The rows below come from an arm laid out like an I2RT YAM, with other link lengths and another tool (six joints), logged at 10 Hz.
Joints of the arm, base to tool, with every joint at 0 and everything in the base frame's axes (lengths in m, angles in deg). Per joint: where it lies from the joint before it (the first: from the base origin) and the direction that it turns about. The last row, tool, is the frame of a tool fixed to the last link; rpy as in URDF.
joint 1: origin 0 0 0.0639 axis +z
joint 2: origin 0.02 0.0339 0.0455 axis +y
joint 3: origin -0.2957 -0.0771 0 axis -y
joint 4: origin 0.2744 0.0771 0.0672 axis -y
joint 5: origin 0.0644 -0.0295 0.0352 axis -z
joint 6: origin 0.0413 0 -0.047 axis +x
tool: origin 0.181 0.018 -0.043 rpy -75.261 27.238 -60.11
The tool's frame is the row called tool.
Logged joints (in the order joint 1, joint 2, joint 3, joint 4, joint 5, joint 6), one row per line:
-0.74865 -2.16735 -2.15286 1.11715 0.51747 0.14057
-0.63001 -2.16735 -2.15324 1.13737 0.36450 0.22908
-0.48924 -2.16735 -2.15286 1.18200 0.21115 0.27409
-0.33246 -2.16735 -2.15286 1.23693 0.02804 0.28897
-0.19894 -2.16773 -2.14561 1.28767 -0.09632 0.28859
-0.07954 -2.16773 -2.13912 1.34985 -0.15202 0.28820
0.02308 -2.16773 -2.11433 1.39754 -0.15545 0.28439
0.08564 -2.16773 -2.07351 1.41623 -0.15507 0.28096
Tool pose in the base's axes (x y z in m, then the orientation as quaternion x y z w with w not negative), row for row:
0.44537 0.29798 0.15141 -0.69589 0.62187 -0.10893 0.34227
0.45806 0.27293 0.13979 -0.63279 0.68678 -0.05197 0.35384
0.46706 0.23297 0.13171 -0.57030 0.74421 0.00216 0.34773
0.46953 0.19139 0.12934 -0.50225 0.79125 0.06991 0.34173
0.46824 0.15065 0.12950 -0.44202 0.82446 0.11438 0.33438
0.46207 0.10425 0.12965 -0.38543 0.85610 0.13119 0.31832
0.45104 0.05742 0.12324 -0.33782 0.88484 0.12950 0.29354
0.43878 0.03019 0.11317 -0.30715 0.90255 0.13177 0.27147
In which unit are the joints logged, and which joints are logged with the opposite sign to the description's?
The joints are logged in radians. Opposite sign: joint 1, joint 2, joint 3, joint 4.
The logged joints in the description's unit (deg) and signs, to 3 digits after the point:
42.894 124.180 123.350 -64.008 29.649 8.054
36.097 124.180 123.372 -65.167 20.884 13.125
28.031 124.180 123.350 -67.724 12.098 15.704
19.049 124.180 123.350 -70.871 1.607 16.557
11.398 124.202 122.934 -73.778 -5.519 16.535
4.557 124.202 122.563 -77.341 -8.710 16.513
-1.322 124.202 121.142 -80.073 -8.907 16.294
-4.907 124.202 118.803 -81.144 -8.885 16.098

